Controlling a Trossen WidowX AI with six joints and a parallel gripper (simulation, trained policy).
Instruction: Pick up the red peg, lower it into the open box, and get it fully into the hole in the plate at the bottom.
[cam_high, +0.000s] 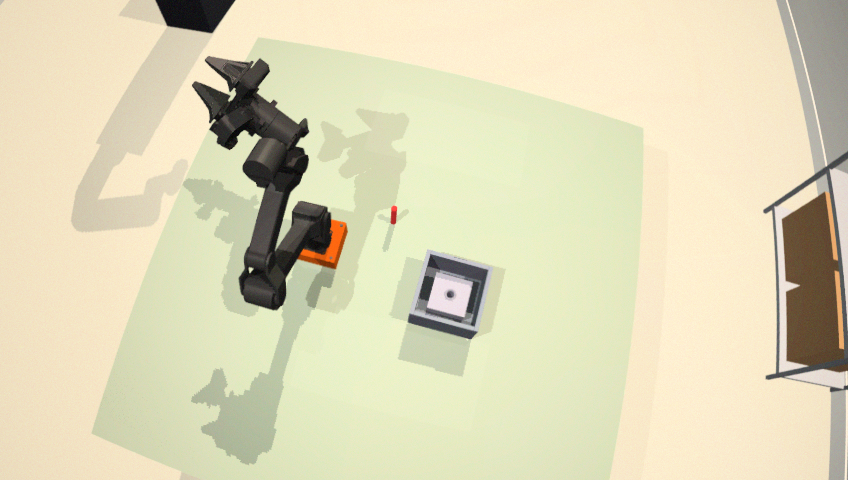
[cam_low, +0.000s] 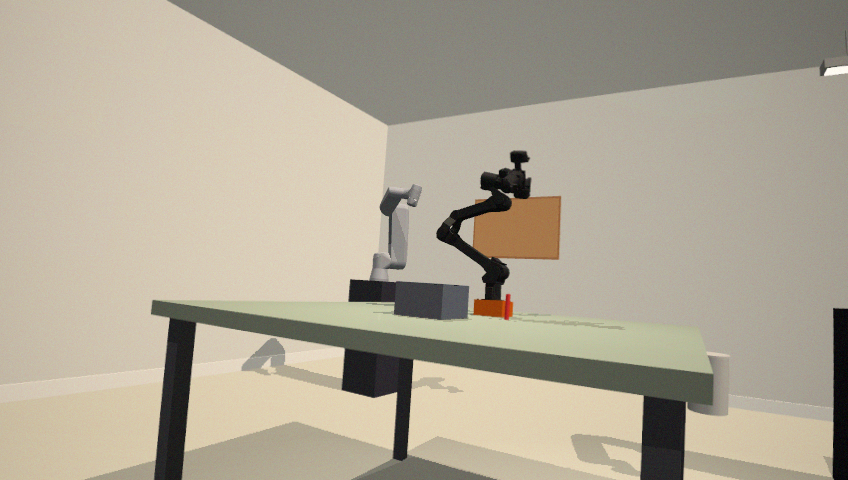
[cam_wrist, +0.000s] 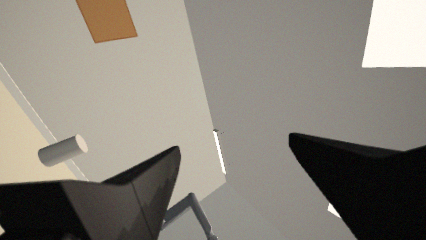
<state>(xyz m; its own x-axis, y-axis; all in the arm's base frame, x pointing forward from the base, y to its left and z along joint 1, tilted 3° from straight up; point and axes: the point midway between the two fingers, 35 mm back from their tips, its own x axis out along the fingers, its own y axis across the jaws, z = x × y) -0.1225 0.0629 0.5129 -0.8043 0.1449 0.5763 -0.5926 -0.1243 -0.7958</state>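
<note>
My gripper tip is 34 cm short of the red peg, 7 cm to the right of it and 54 cm above it. Also, from my gripper tip: plate: 52 cm ahead, 9 cm to the right, 53 cm below; grey box: 52 cm ahead, 9 cm to the right, 55 cm below.
</note>
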